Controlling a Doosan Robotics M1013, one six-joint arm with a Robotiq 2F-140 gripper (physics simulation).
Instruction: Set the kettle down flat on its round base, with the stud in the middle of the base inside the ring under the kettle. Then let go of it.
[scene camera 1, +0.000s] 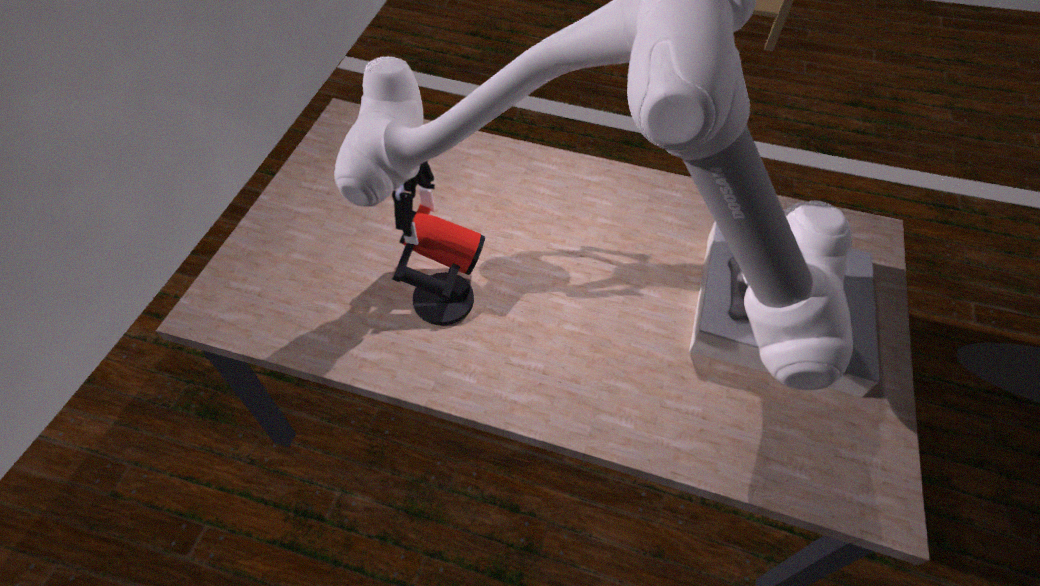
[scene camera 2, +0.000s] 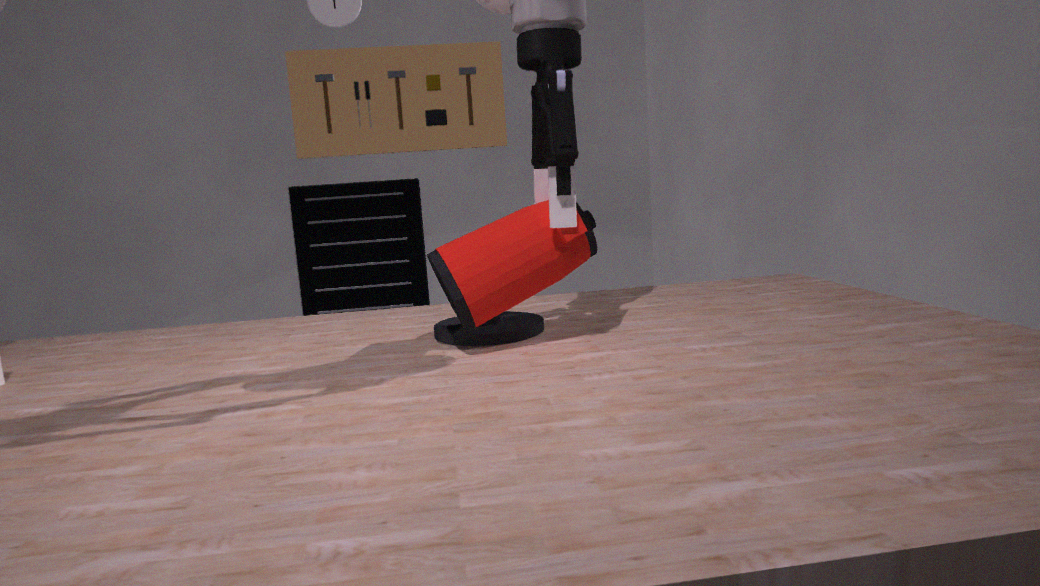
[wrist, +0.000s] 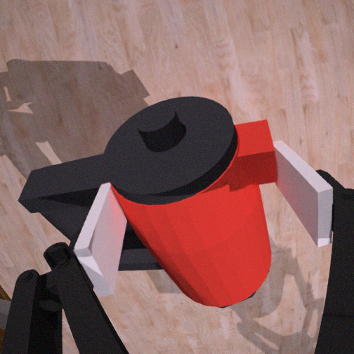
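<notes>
The red kettle (scene camera 1: 447, 241) (scene camera 2: 509, 262) (wrist: 200, 240) is tilted, its lid end raised and its bottom end low over the round black base (scene camera 1: 442, 311) (scene camera 2: 513, 333). Its black handle (scene camera 1: 418, 279) (wrist: 65, 181) reaches across above the base in scene camera 1. My gripper (scene camera 1: 418, 218) (scene camera 2: 553, 206) (wrist: 195, 183) is shut on the kettle near the lid, one white pad on the body's handle side and the other at the red spout (wrist: 256, 152). The ring under the kettle is hidden, and the stud cannot be made out. Whether kettle and base touch cannot be told.
The wooden table (scene camera 1: 567, 363) (scene camera 2: 582, 451) bears the base left of its middle. The arm's grey mounting block (scene camera 1: 862, 298) stands at the table's right end. A tool board (scene camera 2: 363, 138) and a black panel with pale bars (scene camera 2: 356, 211) are in the background.
</notes>
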